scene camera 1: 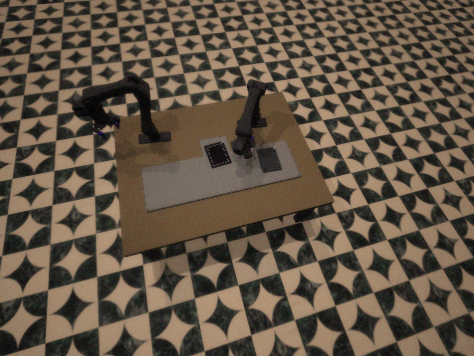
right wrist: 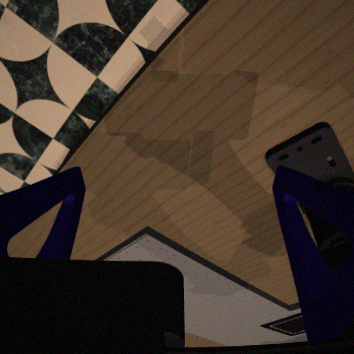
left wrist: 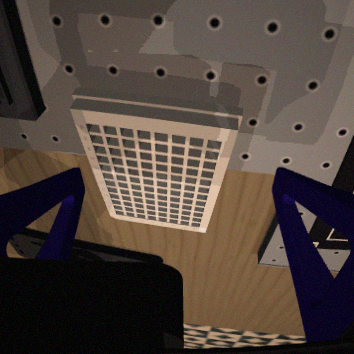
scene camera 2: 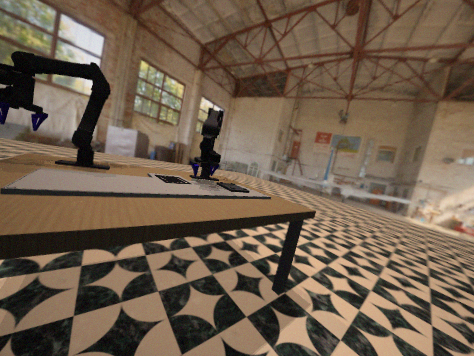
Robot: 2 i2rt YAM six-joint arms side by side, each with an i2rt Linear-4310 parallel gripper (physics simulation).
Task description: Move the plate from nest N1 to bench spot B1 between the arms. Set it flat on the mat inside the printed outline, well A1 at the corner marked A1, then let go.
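Where they show: left gripper, fingertip midpoint: [left wrist: 177,177] [scene camera 2: 203,176]; right gripper, fingertip midpoint: [scene camera 1: 111,133] [right wrist: 178,176] [scene camera 2: 19,127]; left arm's base, origin of the base link: [scene camera 1: 252,124] [left wrist: 84,253] [scene camera 2: 204,178]; right arm's base, origin of the base link: [scene camera 1: 155,138] [scene camera 2: 84,166].
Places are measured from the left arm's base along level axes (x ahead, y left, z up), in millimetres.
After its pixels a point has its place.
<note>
The plate [left wrist: 155,175] @[y -91, x 194, z 26 mm], pale with a grid of square wells, lies below the fingers at the edge of the grey board in the left wrist view. My left gripper [scene camera 1: 248,147] @[y -107, x 222, z 51 mm] [scene camera 2: 204,170] @[y -107, x 222, z 51 mm] [left wrist: 177,177] @[y -107, x 222, z 51 mm] is open and empty above it, its fingers wide on either side. The hand hides the plate in scene camera 1. The black mat [scene camera 1: 218,154] @[y -261, x 220, z 14 mm] [scene camera 2: 172,179] @[y -268, x 226, z 15 mm] [left wrist: 345,190] @[y -215, x 200, z 15 mm] [right wrist: 285,326] @[y -270, x 268, z 15 mm] with its white outline lies between the arms; its A1 mark cannot be made out. My right gripper [scene camera 1: 109,129] @[y -855, x 74, z 129 mm] [scene camera 2: 19,125] @[y -855, x 74, z 129 mm] [right wrist: 178,176] @[y -855, x 74, z 129 mm] is open and empty, high near the table's left edge.
A dark flat block [scene camera 1: 269,159] @[y 45, x 304, z 25 mm] [scene camera 2: 233,187] @[y 39, x 318, z 22 mm] [left wrist: 15,75] @[y -14, x 250, z 25 mm] sits on the grey board [scene camera 1: 180,187] @[y -508, x 411, z 13 mm] [scene camera 2: 75,182] @[y -595, x 426, z 13 mm] [left wrist: 185,45] @[y -100, x 271, z 13 mm], right of the left gripper in scene camera 1. The right arm's base [scene camera 1: 154,137] @[y -637, x 67, z 47 mm] [right wrist: 307,152] @[y -724, x 30, z 10 mm] is bolted to the wooden table [scene camera 1: 195,225] @[y -446, x 642, z 0 mm].
</note>
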